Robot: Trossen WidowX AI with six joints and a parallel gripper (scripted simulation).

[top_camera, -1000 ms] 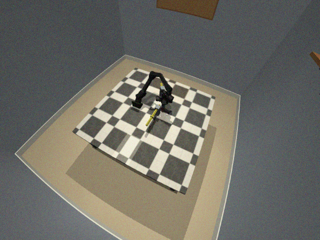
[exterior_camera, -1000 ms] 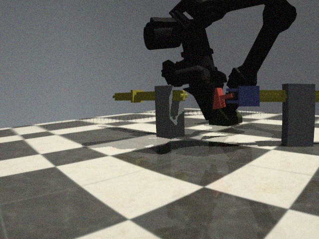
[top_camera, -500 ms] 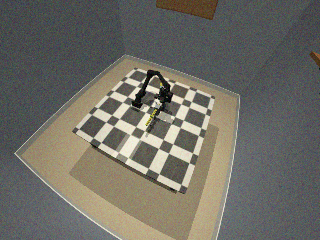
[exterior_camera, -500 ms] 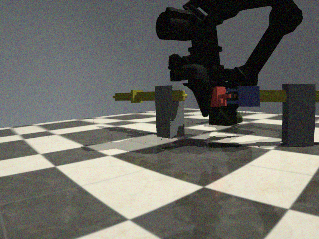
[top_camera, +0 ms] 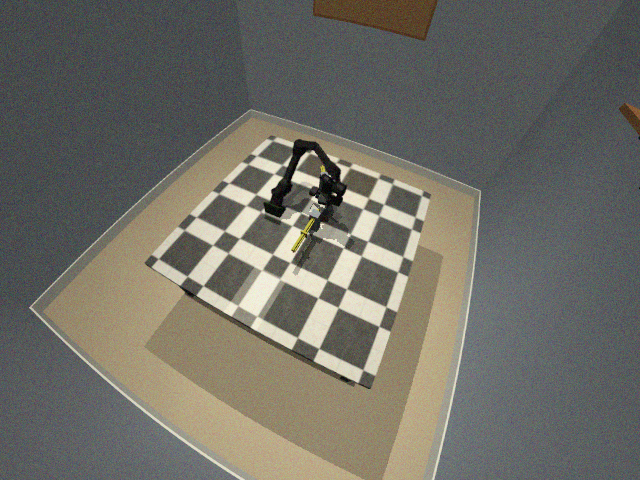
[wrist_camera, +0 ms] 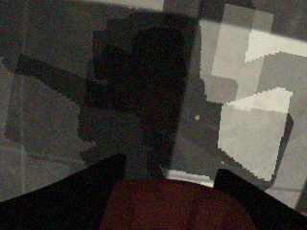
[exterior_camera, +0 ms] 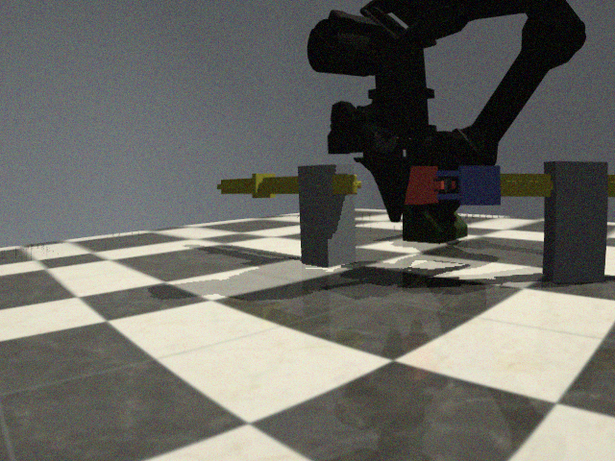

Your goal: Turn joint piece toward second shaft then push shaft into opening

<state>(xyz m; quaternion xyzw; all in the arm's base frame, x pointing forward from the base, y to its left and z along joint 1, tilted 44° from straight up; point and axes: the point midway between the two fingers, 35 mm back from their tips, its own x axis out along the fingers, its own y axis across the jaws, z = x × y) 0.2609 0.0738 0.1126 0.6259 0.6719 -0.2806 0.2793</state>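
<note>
My gripper tip is now 2 cm to the right of the red joint piece and 4 cm below it.
</note>
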